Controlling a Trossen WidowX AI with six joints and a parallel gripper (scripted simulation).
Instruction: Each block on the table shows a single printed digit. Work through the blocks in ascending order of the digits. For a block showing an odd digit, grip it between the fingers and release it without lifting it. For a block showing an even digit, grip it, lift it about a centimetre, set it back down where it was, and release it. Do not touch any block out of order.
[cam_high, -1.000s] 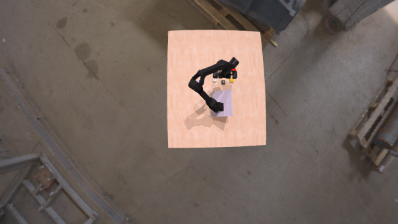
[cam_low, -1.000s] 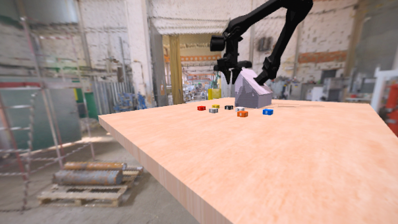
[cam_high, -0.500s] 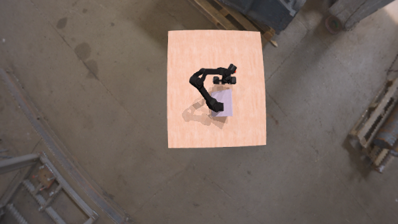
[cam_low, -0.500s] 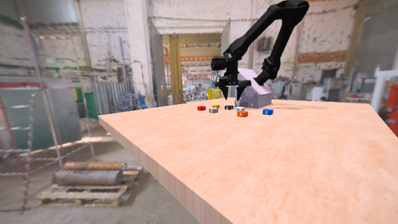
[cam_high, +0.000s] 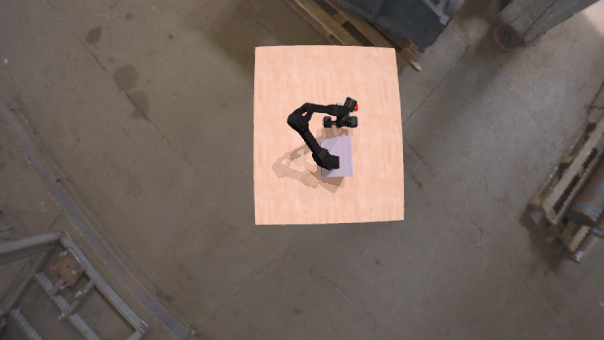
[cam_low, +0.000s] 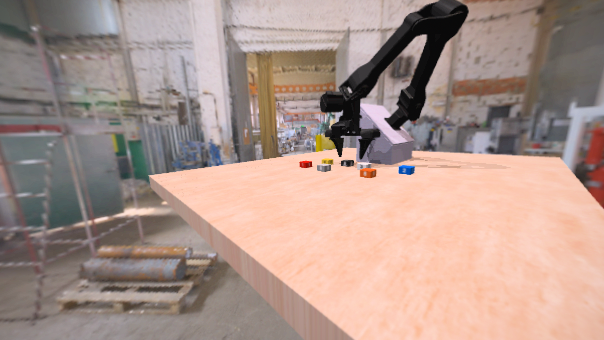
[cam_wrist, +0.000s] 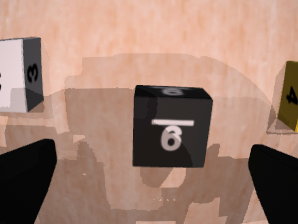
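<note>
Right now the dark block is 20 mm below my gripper tip and 10 mm to the right of it. The rest, counted from my gripper tip: grey block: 120 mm ahead, 20 mm to the right, 20 mm below; then white block: 70 mm to the left, 30 mm ahead, 20 mm below; then yellow block: 80 mm to the right, 20 mm below, 20 mm ahead.
</note>
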